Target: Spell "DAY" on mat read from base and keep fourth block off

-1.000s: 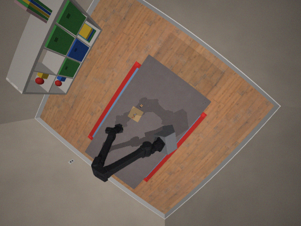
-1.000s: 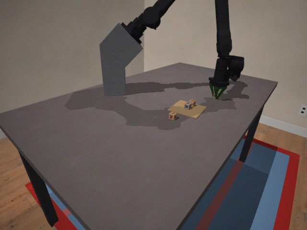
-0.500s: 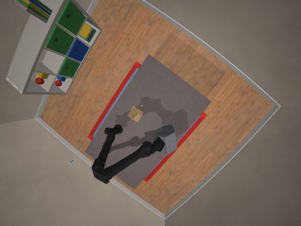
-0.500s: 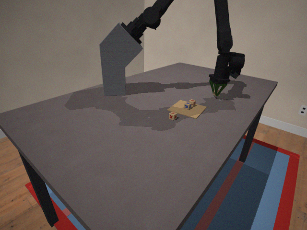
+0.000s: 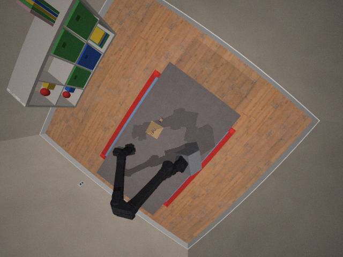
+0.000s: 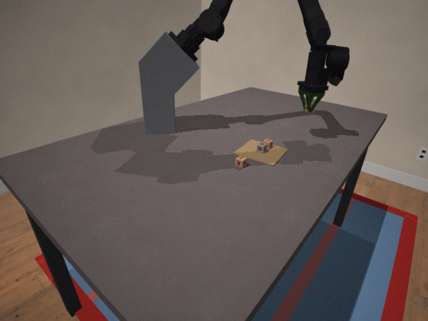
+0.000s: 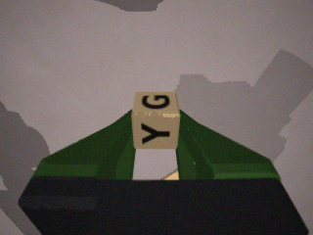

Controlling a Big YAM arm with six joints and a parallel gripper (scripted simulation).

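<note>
My gripper is now 4 cm past the tan mat, 23 cm to the left of it and 11 cm above it. Also, from my hand: wooden block: 4 cm behind, 35 cm to the right, 10 cm below.
</note>
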